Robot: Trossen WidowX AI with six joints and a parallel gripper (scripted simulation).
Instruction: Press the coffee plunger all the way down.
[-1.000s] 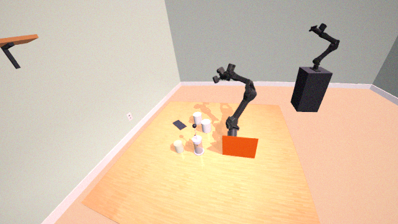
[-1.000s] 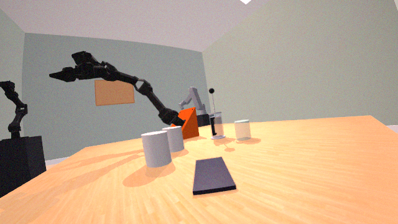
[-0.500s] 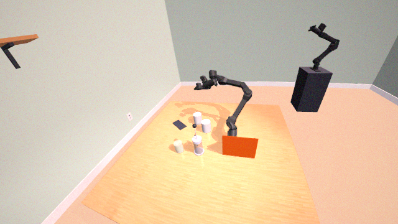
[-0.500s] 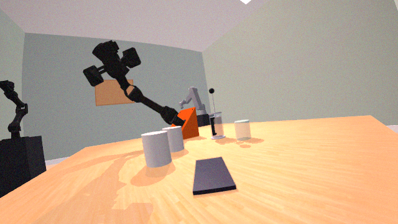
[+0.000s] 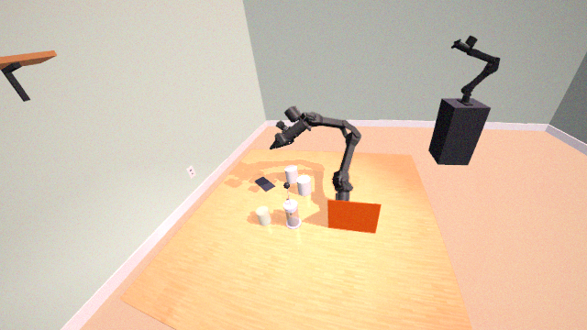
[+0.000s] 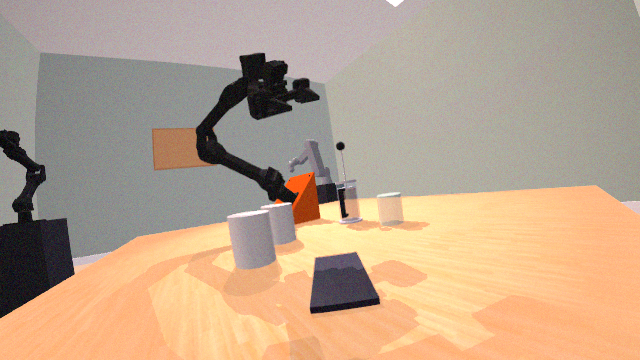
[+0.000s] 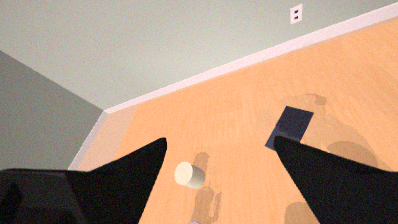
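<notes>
Now: gripper tip 20 cm above the coffee press, 19 cm to the right of it and 11 cm past it.
</notes>
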